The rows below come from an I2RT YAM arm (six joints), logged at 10 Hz.
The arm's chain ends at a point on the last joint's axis. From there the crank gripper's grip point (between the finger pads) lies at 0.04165 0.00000 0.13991 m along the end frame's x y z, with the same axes.
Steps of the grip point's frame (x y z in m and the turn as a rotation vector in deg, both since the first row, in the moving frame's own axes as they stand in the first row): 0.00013, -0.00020, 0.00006, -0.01, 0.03, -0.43; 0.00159, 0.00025, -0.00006, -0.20, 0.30, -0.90; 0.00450, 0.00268, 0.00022, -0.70, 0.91, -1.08; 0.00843, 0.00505, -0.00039, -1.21, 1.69, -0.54; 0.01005, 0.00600, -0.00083, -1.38, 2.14, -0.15; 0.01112, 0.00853, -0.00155, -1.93, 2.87, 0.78; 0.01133, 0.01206, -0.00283, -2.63, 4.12, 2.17; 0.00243, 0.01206, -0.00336, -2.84, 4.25, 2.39; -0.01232, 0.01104, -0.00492, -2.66, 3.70, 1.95; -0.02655, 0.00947, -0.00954, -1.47, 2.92, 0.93
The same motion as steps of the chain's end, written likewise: 0.00006, 0.00009, 0.00008, -0.01, 0.03, -0.43; 0.00086, 0.00042, 0.00016, -0.20, 0.30, -0.90; 0.00227, 0.00178, 0.00090, -0.70, 0.91, -1.08; 0.00431, 0.00252, 0.00093, -1.21, 1.69, -0.54; 0.00485, 0.00277, 0.00086, -1.38, 2.14, -0.15; 0.00420, 0.00324, 0.00080, -1.93, 2.87, 0.78; 0.00154, 0.00395, 0.00071, -2.63, 4.12, 2.17; -0.00764, 0.00326, 0.00032, -2.84, 4.25, 2.39; -0.02112, 0.00305, -0.00176, -2.66, 3.70, 1.95; -0.03359, 0.00518, -0.00718, -1.47, 2.92, 0.93
